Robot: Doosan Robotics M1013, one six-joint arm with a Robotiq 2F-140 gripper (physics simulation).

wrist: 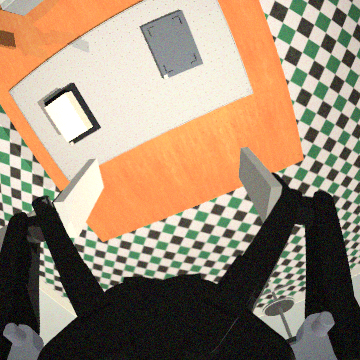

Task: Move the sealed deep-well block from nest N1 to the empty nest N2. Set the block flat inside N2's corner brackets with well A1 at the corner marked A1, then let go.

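Frame: origin at the arm's base, x right, y up, z back, level; centimetres.
Seen in the pictures: gripper, fingertip midpoint: (168,167).
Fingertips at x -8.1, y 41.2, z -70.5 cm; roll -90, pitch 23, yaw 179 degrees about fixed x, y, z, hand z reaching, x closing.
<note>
Pixels of each thing's middle, then the offset from my fingertips to it. Level surfaces: height alone.
- sealed block, body centre: (68,116) dx +29.0, dy -45.7, dz +11.3 cm
- dark nest N1, body centre: (71,114) dx +29.0, dy -48.3, dz +11.3 cm
- empty nest N2, body centre: (172,44) dx -8.1, dy -48.3, dz +13.6 cm
- light grey dotted board, its level: dy -49.0 cm
- orange table, its level: dy -50.3 cm
The sealed block (68,116), with a bright white top and cream side, sits on the dark nest N1 (87,110) at the left of the wrist view. The empty nest N2 (172,44) is a flat grey plate at the top centre, with thin dark corner brackets and a small white mark at its lower left corner. No A1 lettering is readable on the block or nest. My gripper (168,167) is wide open with nothing between its fingers. In the view, its fingertips appear below both nests, apart from the block.
Both nests are on a light grey dotted board (142,110) on an orange table (175,145). Part of a grey object (21,6) shows at the top left corner, with shadows near it. A green, black and white checkered floor (320,100) surrounds the table.
</note>
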